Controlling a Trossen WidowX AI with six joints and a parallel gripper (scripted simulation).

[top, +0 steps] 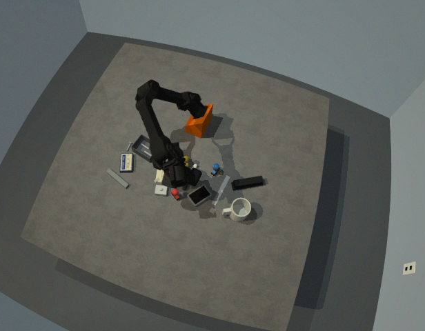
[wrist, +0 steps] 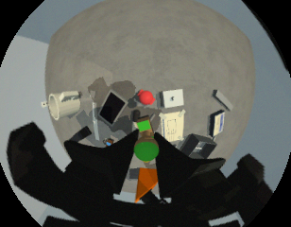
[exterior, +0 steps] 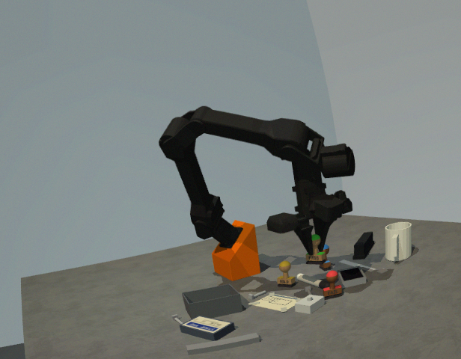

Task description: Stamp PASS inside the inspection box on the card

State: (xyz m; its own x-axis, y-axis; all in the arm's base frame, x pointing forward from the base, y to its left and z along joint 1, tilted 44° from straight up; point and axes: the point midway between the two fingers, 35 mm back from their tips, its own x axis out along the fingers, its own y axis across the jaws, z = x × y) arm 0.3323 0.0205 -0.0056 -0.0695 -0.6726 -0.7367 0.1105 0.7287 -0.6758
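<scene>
Now: gripper tip 40 mm past the cream card, 80 mm to the left of it and 100 mm above it. The rest, counted from my gripper tip: marker 40 mm behind, 30 mm to the left, 90 mm below; red stamp 50 mm ahead, 80 mm below; green-topped PASS stamp right at my gripper tip.
</scene>
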